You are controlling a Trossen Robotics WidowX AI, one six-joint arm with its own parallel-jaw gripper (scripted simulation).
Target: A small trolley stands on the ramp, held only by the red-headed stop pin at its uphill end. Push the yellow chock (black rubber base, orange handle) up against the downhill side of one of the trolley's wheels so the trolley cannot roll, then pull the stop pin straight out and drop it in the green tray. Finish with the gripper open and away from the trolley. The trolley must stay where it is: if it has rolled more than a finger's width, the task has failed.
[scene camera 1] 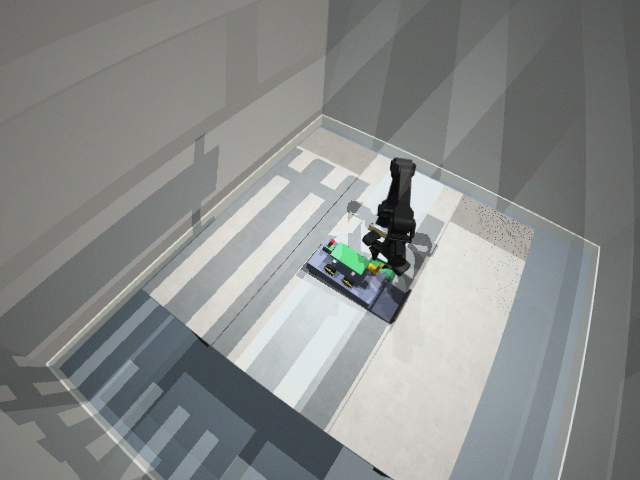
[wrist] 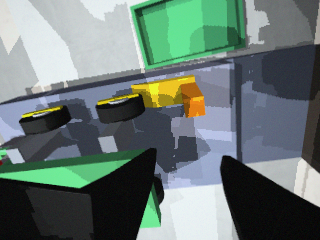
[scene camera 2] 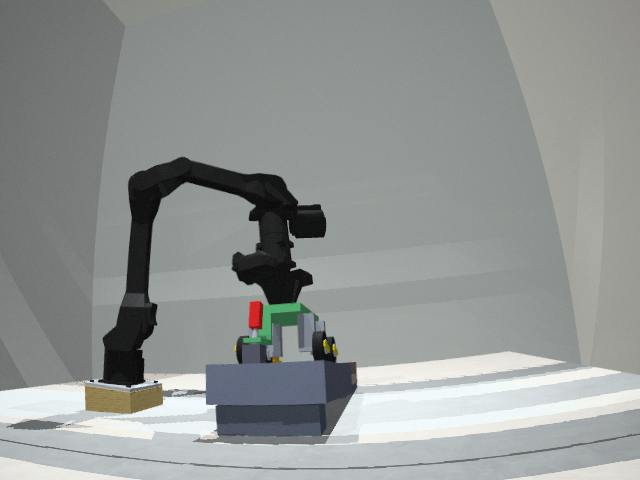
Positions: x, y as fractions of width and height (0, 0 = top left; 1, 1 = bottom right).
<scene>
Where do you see a blue-grey ramp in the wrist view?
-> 0.59, 0.63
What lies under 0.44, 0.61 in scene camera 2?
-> My gripper.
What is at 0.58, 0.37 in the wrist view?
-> A yellow chock.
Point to a blue-grey ramp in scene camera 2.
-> At 0.49, 0.79
</scene>
